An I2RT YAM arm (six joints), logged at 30 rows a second.
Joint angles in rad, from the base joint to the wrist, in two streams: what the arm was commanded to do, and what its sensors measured. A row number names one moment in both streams.
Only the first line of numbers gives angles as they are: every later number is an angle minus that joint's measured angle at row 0.
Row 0, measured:
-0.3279, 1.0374, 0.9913, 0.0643, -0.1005, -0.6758
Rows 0 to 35, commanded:
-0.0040, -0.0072, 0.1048, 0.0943, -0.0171, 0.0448
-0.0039, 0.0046, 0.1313, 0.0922, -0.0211, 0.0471
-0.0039, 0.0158, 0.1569, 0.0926, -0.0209, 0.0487
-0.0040, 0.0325, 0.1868, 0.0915, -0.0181, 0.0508
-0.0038, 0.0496, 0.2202, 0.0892, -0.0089, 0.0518
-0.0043, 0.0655, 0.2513, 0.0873, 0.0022, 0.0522
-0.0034, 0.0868, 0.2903, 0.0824, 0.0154, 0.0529
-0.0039, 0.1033, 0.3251, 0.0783, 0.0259, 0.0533
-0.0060, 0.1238, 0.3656, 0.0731, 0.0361, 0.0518
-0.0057, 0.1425, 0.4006, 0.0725, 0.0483, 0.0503
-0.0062, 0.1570, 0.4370, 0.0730, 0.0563, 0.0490
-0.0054, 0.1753, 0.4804, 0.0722, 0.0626, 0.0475
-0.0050, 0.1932, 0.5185, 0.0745, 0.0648, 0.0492
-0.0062, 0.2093, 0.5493, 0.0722, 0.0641, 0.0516
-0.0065, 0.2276, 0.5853, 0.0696, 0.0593, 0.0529
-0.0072, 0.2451, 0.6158, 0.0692, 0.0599, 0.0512
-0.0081, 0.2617, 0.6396, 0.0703, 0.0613, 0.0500
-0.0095, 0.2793, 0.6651, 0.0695, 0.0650, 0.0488
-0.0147, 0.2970, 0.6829, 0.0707, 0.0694, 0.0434
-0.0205, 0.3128, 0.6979, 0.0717, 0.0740, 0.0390
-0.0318, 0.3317, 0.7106, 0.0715, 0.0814, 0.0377
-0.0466, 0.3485, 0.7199, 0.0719, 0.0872, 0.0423
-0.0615, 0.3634, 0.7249, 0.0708, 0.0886, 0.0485
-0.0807, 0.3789, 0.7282, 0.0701, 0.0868, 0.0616
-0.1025, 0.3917, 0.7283, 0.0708, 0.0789, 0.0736
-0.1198, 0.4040, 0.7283, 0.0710, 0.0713, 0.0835
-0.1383, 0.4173, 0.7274, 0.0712, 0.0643, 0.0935
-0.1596, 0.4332, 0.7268, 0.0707, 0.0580, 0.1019
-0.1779, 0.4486, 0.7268, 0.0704, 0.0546, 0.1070
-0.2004, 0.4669, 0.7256, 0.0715, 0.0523, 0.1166
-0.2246, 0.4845, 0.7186, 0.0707, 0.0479, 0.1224
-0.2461, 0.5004, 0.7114, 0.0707, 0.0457, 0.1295
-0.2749, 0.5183, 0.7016, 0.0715, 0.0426, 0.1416
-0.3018, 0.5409, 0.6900, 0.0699, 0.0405, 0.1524
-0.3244, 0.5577, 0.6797, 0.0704, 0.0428, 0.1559
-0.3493, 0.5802, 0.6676, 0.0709, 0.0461, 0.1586
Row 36, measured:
-0.3010, 0.5474, 0.6885, 0.0400, 0.0393, 0.1087
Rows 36 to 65, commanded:
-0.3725, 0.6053, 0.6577, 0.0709, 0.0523, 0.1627
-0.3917, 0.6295, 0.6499, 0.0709, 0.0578, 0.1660
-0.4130, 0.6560, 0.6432, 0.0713, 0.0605, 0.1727
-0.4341, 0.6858, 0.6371, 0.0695, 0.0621, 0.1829
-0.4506, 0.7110, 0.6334, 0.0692, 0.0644, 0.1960
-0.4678, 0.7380, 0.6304, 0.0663, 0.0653, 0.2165
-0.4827, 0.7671, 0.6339, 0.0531, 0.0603, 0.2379
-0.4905, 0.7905, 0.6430, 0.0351, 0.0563, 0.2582
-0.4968, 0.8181, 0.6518, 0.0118, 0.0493, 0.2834
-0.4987, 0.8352, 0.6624, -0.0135, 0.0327, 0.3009
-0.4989, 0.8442, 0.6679, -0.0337, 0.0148, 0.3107
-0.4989, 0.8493, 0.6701, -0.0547, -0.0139, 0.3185
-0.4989, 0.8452, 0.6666, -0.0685, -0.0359, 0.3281
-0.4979, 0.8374, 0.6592, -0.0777, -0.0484, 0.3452
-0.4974, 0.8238, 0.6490, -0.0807, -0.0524, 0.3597
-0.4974, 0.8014, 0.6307, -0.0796, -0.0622, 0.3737
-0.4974, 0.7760, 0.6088, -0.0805, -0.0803, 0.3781
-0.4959, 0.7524, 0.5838, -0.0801, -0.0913, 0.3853
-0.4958, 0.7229, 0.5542, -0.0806, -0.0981, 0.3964
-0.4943, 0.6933, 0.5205, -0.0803, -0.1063, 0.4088
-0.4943, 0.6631, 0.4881, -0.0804, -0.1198, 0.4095
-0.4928, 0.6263, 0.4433, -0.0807, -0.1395, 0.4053
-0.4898, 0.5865, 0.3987, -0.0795, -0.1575, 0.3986
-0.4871, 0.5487, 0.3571, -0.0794, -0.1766, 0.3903
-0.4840, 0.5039, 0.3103, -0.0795, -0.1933, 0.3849
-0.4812, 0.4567, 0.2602, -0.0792, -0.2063, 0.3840
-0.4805, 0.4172, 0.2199, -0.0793, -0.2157, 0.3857
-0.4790, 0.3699, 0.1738, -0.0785, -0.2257, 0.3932
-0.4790, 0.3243, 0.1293, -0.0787, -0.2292, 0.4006
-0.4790, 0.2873, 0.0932, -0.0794, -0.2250, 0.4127
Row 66, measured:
-0.4848, 0.3643, 0.1659, -0.0714, -0.1816, 0.3769
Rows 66 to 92, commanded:
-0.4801, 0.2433, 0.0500, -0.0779, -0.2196, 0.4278
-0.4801, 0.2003, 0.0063, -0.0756, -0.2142, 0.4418
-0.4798, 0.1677, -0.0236, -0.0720, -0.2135, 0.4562
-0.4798, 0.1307, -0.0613, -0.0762, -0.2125, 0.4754
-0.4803, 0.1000, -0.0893, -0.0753, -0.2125, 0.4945
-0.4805, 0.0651, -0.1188, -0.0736, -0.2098, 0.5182
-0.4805, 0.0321, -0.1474, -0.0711, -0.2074, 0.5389
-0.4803, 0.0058, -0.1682, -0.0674, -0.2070, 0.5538
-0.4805, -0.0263, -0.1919, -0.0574, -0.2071, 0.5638
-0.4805, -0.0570, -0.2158, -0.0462, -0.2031, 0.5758
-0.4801, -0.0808, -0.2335, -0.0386, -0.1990, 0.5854
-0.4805, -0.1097, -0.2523, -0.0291, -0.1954, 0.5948
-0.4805, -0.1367, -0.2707, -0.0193, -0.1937, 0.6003
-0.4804, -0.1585, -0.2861, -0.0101, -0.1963, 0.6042
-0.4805, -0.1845, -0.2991, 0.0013, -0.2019, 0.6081
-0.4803, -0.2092, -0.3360, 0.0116, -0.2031, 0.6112
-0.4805, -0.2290, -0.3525, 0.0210, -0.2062, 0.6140
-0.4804, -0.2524, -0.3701, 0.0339, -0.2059, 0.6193
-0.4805, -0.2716, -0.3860, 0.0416, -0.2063, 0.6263
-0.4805, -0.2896, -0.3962, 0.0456, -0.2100, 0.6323
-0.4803, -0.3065, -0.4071, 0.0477, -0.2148, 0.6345
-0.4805, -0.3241, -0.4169, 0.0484, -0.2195, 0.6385
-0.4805, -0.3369, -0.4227, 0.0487, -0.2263, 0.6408
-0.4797, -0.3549, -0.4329, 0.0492, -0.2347, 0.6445
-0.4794, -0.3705, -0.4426, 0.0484, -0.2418, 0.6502
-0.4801, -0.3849, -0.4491, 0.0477, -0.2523, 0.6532
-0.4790, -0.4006, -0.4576, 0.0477, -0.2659, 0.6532
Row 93, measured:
-0.4822, -0.3662, -0.4372, 0.0175, -0.2255, 0.6245
